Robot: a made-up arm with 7 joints.
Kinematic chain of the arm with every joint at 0, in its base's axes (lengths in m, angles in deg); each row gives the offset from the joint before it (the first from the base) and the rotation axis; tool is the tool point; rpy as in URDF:
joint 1: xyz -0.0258 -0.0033 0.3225 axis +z
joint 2: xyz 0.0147 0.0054 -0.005 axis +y
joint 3: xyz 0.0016 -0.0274 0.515 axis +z
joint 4: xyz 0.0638 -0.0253 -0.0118 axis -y
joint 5: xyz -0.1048 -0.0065 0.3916 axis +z
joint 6: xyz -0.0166 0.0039 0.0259 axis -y
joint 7: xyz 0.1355 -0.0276 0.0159 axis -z
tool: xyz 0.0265 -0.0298 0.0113 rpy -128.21 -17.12 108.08
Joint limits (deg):
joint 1: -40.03..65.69
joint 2: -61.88..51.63
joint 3: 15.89..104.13
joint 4: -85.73..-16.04
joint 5: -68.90..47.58
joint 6: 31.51..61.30
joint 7: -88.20..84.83
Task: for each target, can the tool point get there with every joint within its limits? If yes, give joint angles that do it. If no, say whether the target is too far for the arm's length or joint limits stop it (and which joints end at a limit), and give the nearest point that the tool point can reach.
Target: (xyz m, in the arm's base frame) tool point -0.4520 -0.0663 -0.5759
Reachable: no: joint limits stop it (at a limit: joint 2, joint 3, joint 4, joint 5, joint 6) | nearest point -0.7966 -0.1172 0.4159 | short by 1.051 m
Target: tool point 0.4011 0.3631 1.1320
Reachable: yes | joints 33.19 3.74 24.15 -60.55 -31.40 48.44 45.28
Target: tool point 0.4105 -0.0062 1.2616
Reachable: yes | joints -19.57 0.22 35.23 -43.25 -36.68 47.07 -64.04
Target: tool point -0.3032 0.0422 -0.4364
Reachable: no: joint limits stop it (at a limit: joint 2, joint 3, joint 4, joint 5, joint 6) | nearest point -0.7916 0.1223 0.4173 | short by 0.987 m
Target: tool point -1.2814 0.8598 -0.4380
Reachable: no: too far | nearest point -0.6907 0.4537 0.4302 | short by 1.126 m
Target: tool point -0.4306 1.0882 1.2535
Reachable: no: too far | nearest point -0.3637 0.7404 1.0029 | short by 0.434 m
